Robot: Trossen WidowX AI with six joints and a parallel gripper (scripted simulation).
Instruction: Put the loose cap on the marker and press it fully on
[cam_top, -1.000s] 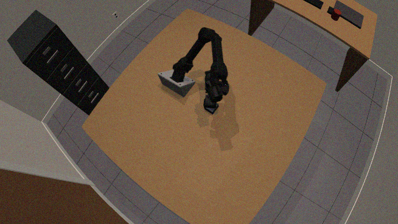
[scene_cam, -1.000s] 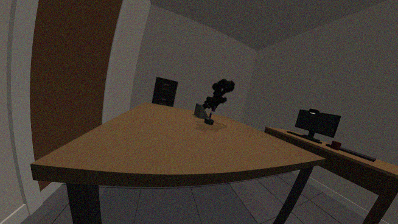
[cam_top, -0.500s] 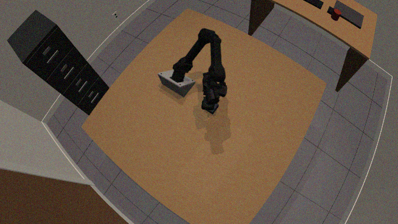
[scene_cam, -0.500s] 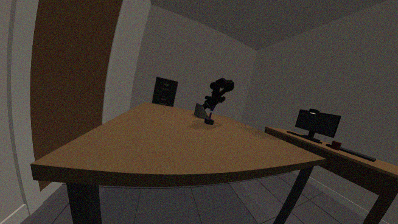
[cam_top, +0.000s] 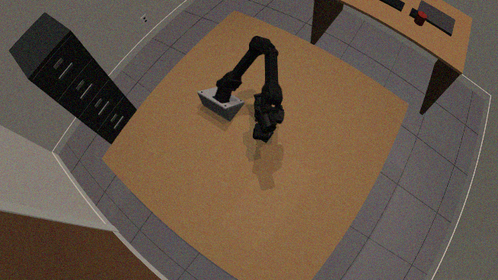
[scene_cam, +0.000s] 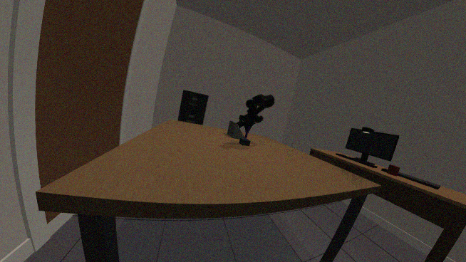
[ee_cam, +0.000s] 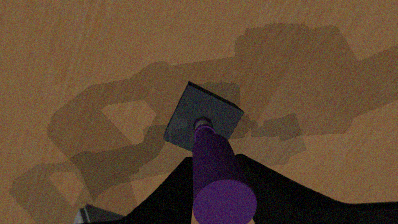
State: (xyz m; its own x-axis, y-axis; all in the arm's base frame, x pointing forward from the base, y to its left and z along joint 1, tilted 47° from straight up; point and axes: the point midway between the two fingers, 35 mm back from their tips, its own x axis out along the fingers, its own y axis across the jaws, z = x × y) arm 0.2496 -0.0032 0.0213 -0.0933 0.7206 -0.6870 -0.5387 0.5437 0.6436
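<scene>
My gripper tip is 90 mm above the holder block.
</scene>
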